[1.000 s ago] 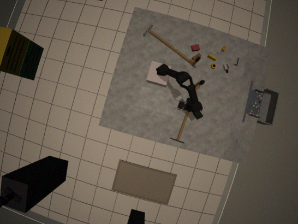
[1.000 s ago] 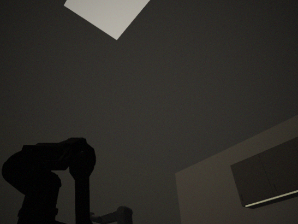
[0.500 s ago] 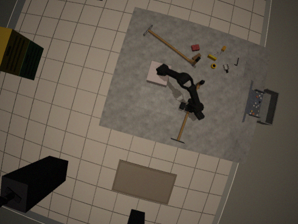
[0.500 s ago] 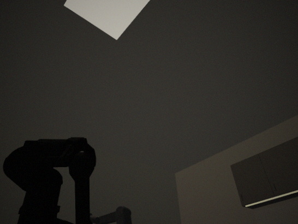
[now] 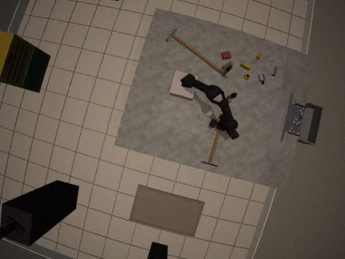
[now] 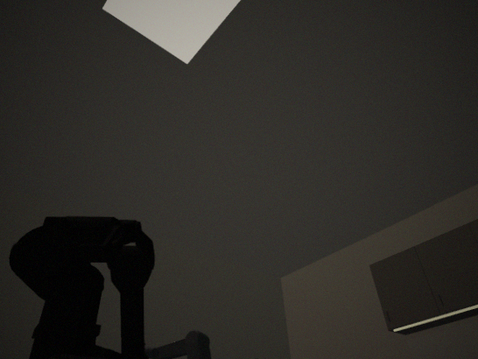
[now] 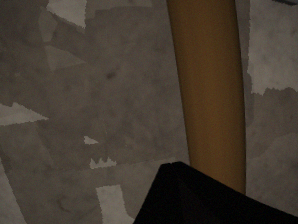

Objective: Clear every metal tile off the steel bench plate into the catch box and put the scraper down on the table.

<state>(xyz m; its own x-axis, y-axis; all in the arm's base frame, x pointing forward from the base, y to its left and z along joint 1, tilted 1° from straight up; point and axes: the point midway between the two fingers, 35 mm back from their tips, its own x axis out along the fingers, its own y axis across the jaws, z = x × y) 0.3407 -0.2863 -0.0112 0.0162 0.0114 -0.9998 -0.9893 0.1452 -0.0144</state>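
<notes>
My gripper tip is now 50 mm below the long scraper, 30 mm to the left of it and 20 mm short of it. The rest, counted from my gripper tip: yellow ring (490 mm to the left, 180 mm ahead); then brown block (530 mm to the left, 20 mm behind); then small box (110 mm ahead, 30 mm to the left).
</notes>
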